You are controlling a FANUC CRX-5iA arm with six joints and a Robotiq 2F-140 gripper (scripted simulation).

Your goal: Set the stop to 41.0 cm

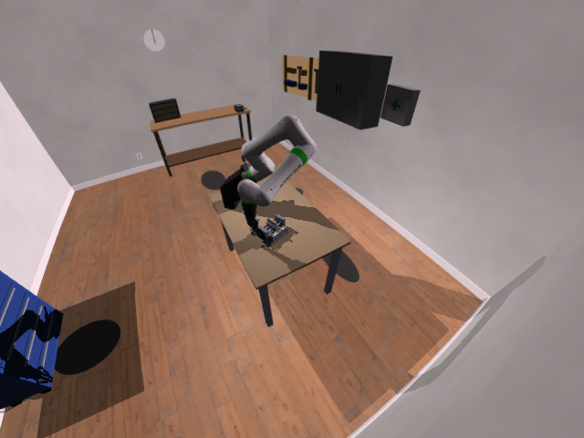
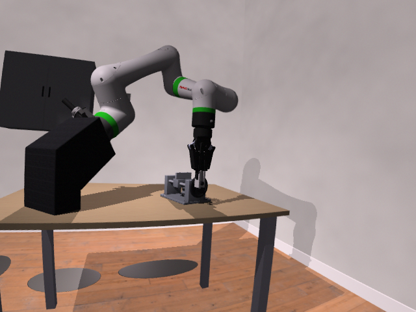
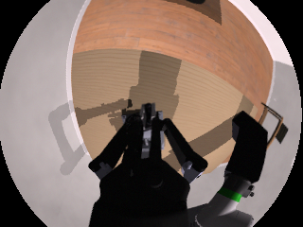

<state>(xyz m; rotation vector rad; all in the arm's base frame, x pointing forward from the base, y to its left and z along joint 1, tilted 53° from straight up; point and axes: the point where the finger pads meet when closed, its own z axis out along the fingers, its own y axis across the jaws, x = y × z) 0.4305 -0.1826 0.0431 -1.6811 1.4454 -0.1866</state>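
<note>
The grey stop is 15 cm to the left of my hand, 3 cm behind it and 2 cm below it. The rest, counted from my hand: black handwheel 2 cm to the left, 2 cm below.
</note>
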